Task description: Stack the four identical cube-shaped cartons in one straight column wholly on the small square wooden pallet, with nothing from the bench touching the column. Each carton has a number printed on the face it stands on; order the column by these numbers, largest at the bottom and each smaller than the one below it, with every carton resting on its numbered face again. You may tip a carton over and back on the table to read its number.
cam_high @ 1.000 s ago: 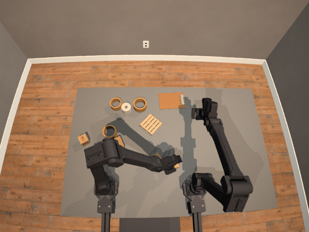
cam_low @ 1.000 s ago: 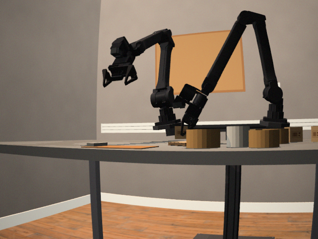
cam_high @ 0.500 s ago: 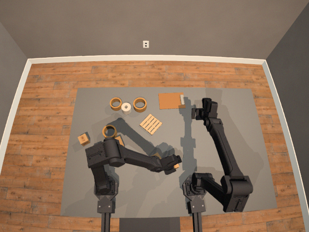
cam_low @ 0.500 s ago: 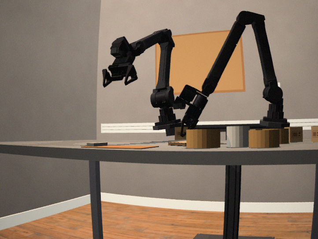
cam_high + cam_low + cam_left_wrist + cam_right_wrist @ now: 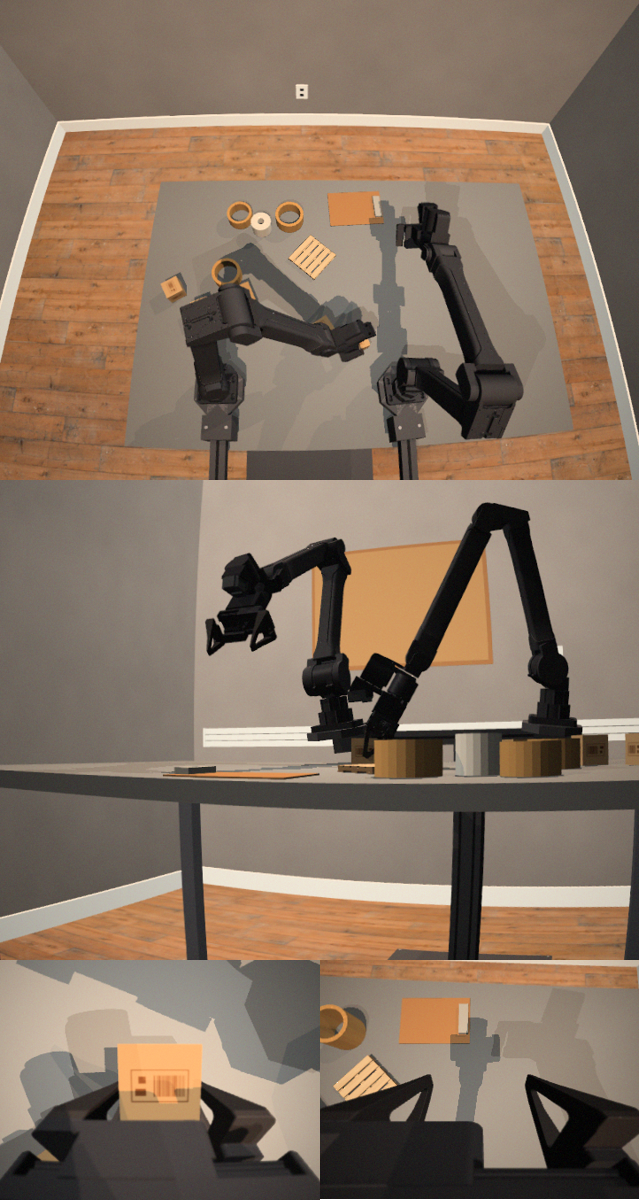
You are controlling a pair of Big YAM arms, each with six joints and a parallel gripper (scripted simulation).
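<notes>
My left hand is 10 mm below the carton. The rest, counted from my left hand: wooden pallet 310 mm ahead, 140 mm to the left, 20 mm below.
</notes>
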